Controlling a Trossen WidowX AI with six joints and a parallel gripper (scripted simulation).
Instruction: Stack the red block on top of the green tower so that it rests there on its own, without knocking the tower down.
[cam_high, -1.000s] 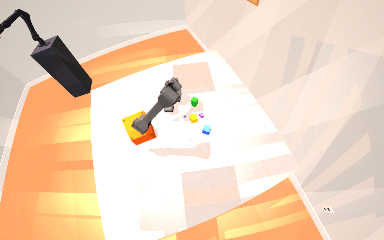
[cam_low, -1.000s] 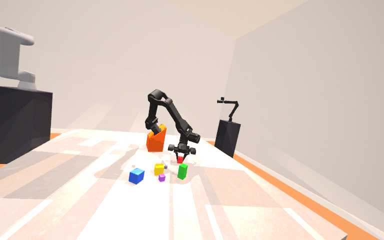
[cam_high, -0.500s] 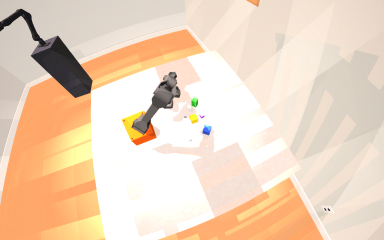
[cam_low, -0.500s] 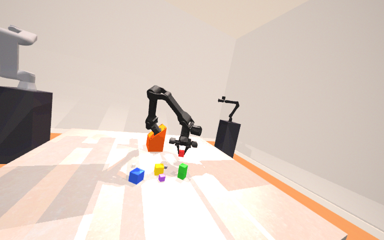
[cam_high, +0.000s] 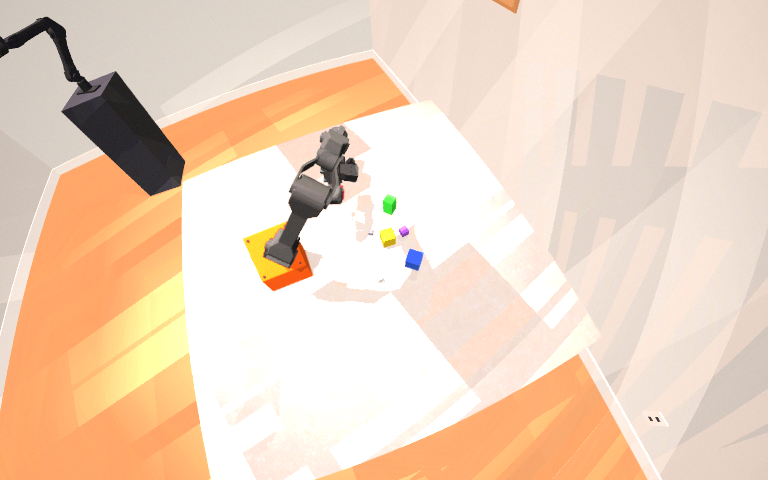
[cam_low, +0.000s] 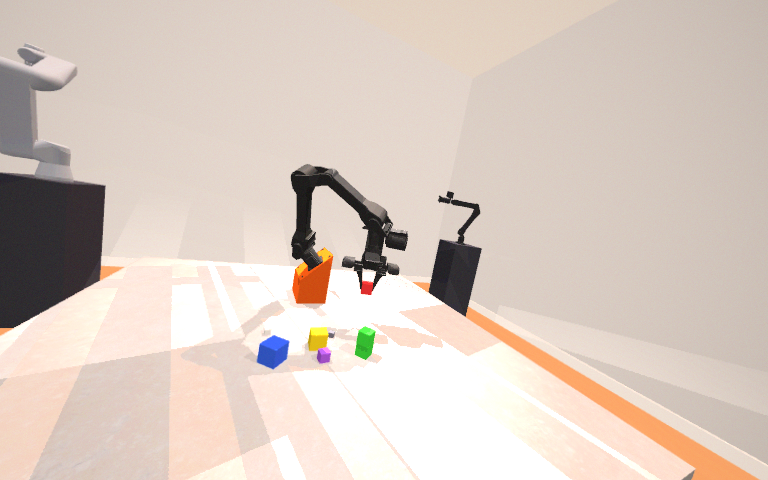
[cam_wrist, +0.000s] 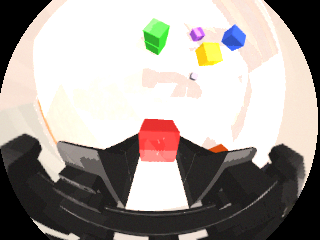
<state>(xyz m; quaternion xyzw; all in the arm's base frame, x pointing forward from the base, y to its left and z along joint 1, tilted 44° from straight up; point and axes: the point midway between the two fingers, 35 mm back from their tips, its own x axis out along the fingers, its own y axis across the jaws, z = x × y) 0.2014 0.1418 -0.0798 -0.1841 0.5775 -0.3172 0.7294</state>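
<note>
Now: the small purple cube 190 mm ahead of my gripper tip, 140 mm to the right of it and 110 mm below it. Round my gripper tip: blue cube 260 mm to the right, 190 mm ahead, 100 mm below; yellow cube 150 mm to the right, 130 mm ahead, 100 mm below; red block 10 mm above.
</note>
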